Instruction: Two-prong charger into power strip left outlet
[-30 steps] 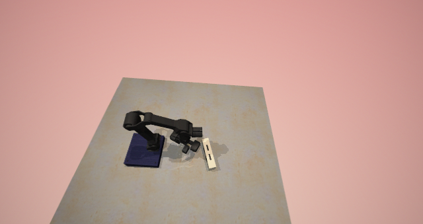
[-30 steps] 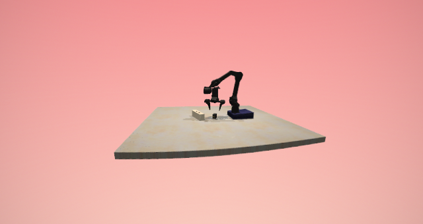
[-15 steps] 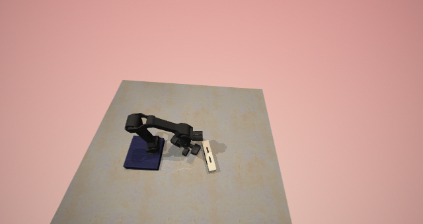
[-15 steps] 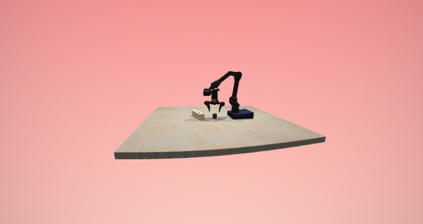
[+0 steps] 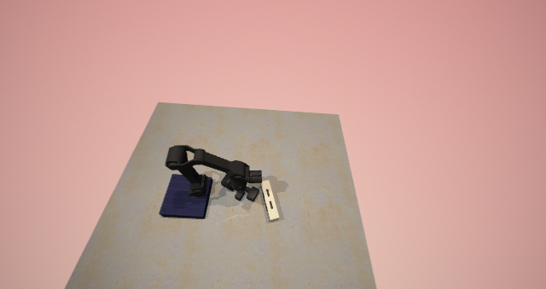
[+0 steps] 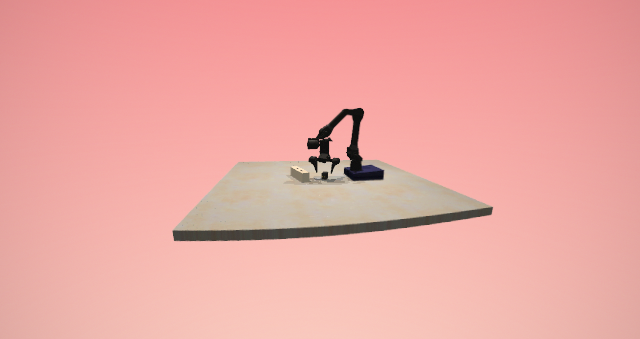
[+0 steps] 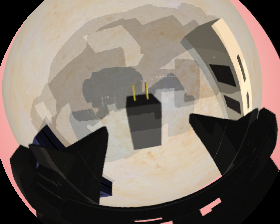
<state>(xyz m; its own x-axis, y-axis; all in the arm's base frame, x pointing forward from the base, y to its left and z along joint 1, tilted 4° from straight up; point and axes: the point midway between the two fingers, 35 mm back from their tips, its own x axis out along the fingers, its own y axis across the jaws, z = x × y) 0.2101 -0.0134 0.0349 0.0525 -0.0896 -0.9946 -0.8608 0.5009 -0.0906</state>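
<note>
Right now my gripper tip is 20 mm to the right of the dark charger and 10 mm above it.
</note>
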